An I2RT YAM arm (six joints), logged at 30 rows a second.
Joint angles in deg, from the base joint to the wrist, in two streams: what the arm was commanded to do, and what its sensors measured. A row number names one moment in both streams.
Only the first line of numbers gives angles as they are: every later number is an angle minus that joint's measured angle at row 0.
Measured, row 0: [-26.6, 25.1, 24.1, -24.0, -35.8, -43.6]
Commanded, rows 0 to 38: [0.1, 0.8, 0.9, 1.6, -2.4, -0.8]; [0.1, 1.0, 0.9, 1.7, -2.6, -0.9]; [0.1, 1.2, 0.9, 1.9, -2.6, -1.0]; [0.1, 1.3, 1.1, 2.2, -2.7, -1.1]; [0.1, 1.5, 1.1, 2.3, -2.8, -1.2]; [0.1, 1.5, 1.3, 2.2, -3.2, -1.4]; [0.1, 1.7, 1.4, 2.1, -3.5, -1.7]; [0.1, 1.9, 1.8, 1.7, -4.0, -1.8]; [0.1, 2.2, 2.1, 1.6, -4.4, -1.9]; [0.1, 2.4, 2.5, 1.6, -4.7, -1.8]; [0.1, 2.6, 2.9, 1.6, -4.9, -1.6]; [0.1, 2.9, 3.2, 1.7, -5.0, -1.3]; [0.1, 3.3, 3.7, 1.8, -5.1, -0.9]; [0.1, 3.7, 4.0, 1.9, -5.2, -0.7]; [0.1, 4.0, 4.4, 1.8, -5.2, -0.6]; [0.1, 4.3, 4.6, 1.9, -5.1, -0.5]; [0.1, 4.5, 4.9, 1.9, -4.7, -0.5]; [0.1, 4.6, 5.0, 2.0, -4.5, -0.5]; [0.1, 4.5, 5.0, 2.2, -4.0, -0.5]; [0.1, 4.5, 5.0, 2.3, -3.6, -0.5]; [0.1, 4.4, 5.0, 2.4, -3.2, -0.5]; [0.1, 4.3, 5.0, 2.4, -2.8, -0.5]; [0.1, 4.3, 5.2, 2.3, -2.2, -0.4]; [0.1, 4.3, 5.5, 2.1, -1.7, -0.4]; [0.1, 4.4, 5.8, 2.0, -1.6, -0.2]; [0.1, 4.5, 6.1, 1.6, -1.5, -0.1]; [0.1, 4.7, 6.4, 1.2, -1.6, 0.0]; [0.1, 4.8, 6.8, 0.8, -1.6, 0.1]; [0.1, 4.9, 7.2, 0.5, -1.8, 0.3]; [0.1, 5.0, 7.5, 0.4, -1.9, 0.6]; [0.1, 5.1, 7.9, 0.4, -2.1, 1.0]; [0.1, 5.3, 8.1, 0.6, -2.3, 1.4]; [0.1, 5.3, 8.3, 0.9, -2.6, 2.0]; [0.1, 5.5, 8.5, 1.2, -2.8, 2.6]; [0.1, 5.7, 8.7, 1.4, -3.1, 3.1]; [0.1, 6.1, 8.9, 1.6, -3.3, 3.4]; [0.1, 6.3, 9.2, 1.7, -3.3, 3.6]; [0.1, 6.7, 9.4, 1.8, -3.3, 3.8]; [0.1, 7.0, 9.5, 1.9, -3.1, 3.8]
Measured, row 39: [0.0, 6.3, 7.5, 1.7, -1.9, 2.5]
